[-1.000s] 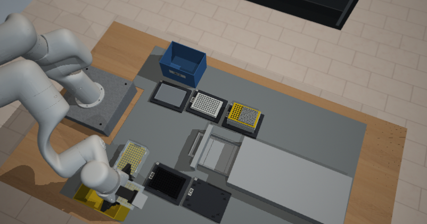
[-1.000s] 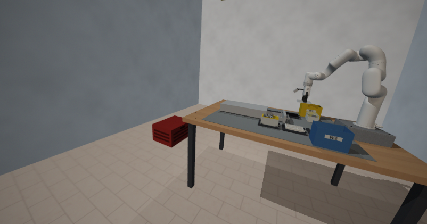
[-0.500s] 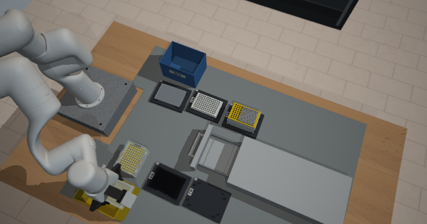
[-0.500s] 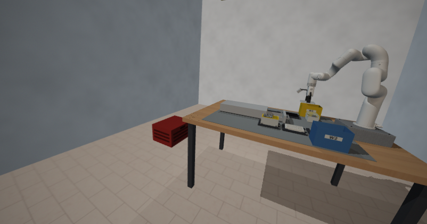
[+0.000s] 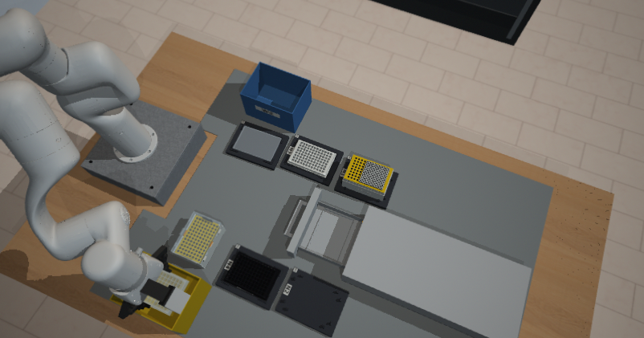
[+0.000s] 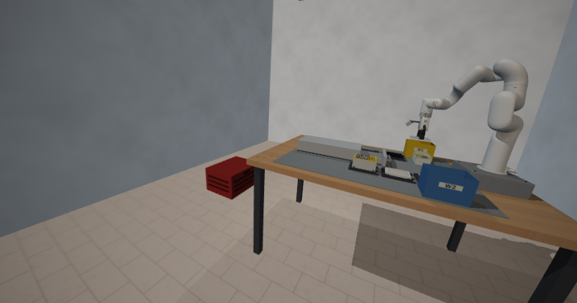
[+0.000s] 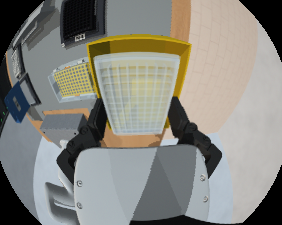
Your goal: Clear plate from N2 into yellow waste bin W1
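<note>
Right now my hand is 120 mm above the yellow waste bin W1 and 10 mm past it. From my hand the other things lie so: black plate 150 mm to the left, 150 mm ahead, 140 mm below; drawer 370 mm to the left, 300 mm ahead, 130 mm below; clear plate 10 mm below.
</note>
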